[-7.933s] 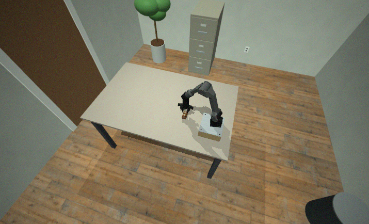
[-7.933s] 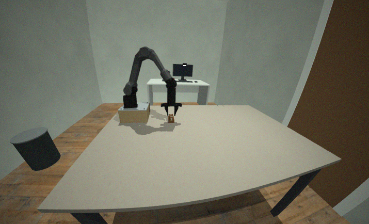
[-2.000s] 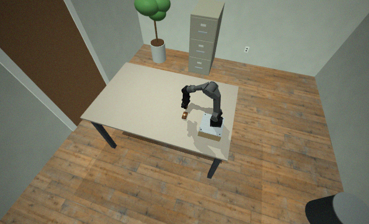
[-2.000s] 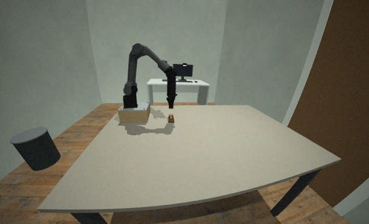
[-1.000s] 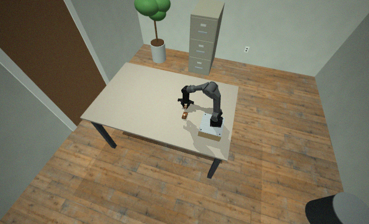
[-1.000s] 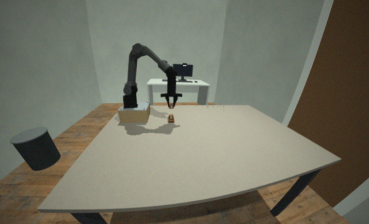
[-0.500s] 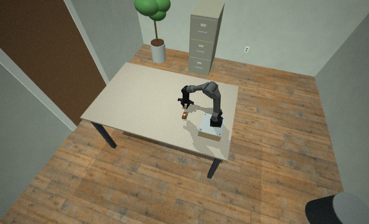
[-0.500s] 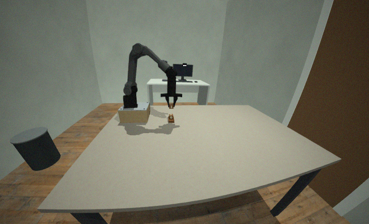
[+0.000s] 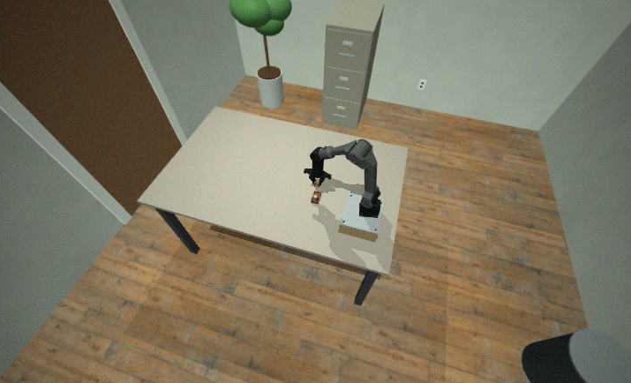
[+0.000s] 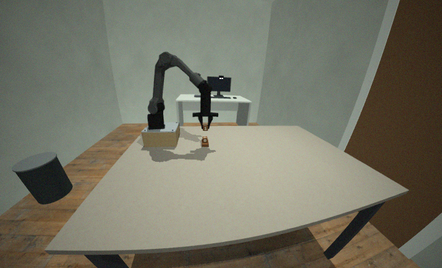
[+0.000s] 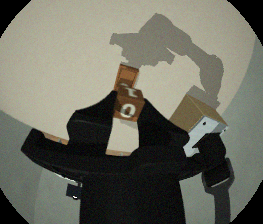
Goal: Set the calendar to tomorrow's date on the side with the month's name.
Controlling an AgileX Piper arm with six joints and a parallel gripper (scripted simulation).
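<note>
Now: the brown tray 110 mm below my hand and 20 mm to the left of it. Also, from my hand: wooden digit cube: right at my hand.
</note>
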